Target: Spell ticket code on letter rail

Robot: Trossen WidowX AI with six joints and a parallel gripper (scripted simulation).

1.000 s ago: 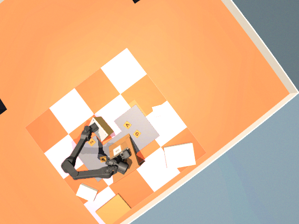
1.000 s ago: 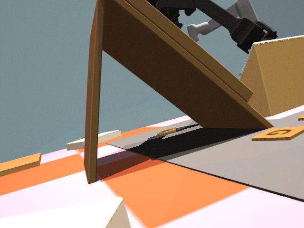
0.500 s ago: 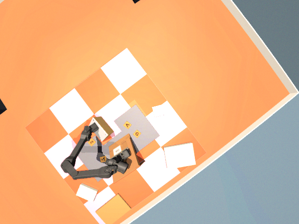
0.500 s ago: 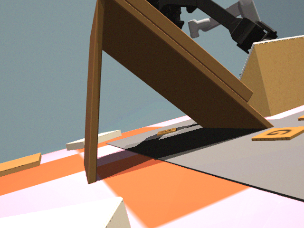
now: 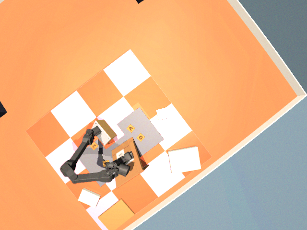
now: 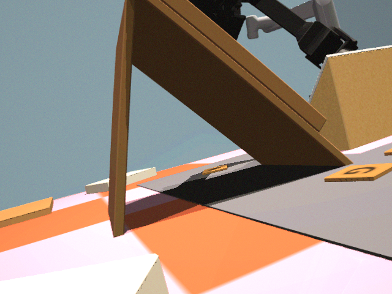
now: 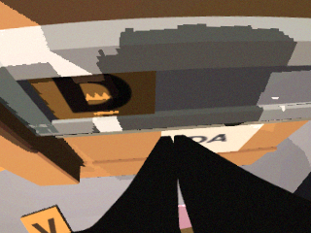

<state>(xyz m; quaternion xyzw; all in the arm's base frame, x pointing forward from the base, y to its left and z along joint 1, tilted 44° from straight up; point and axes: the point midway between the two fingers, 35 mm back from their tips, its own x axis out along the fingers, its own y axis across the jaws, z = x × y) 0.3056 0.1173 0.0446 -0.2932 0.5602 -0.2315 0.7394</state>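
Now: the orange d tile 3 cm to the left of my gripper tip, 2 cm below it and 2 cm ahead of it. Round my gripper tip: g tile: 18 cm to the left, 17 cm below, 5 cm behind; then grey mat: 18 cm below, 12 cm behind, 4 cm to the right; then white ticket: 9 cm below, 4 cm to the right, 3 cm behind.
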